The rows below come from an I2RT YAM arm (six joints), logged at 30 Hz.
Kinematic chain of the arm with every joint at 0, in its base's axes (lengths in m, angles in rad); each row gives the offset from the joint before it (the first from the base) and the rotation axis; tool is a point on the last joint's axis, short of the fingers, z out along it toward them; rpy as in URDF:
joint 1: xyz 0 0 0.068 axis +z
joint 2: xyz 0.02 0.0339 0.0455 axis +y
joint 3: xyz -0.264 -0.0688 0 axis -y
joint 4: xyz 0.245 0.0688 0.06 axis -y
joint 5: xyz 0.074 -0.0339 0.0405 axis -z
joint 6: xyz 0.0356 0 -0.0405 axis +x
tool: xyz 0 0 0 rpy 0 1.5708 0
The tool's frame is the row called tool.
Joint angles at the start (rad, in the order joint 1, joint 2, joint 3, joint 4, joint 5, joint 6):
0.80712 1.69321 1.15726 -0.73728 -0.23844 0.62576
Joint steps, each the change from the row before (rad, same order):
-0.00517 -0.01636 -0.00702 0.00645 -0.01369 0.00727
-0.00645 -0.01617 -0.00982 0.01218 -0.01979 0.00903
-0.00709 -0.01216 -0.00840 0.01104 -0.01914 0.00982
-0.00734 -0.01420 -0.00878 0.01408 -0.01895 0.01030
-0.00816 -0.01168 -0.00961 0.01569 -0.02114 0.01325
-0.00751 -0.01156 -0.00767 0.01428 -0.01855 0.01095
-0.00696 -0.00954 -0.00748 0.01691 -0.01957 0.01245
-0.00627 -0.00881 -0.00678 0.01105 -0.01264 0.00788
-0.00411 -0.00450 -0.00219 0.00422 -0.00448 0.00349
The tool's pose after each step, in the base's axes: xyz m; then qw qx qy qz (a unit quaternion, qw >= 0). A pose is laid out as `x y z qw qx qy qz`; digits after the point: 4 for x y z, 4 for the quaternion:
0.2184 0.2386 0.2016 0.0350 -0.1022 0.9748 0.1954
0.2181 0.2362 0.2043 0.0351 -0.0972 0.9726 0.2084
0.2183 0.2341 0.2062 0.0341 -0.0914 0.9706 0.2199
0.2185 0.2319 0.2087 0.0348 -0.0858 0.9681 0.2328
0.2190 0.2298 0.2103 0.0338 -0.0786 0.9655 0.2459
0.2195 0.2278 0.2124 0.0339 -0.0728 0.9628 0.2580
0.2202 0.2263 0.2140 0.0337 -0.0670 0.9597 0.2707
0.2206 0.2246 0.2153 0.0341 -0.0627 0.9576 0.2791
0.2211 0.2235 0.2162 0.0351 -0.0601 0.9567 0.2826

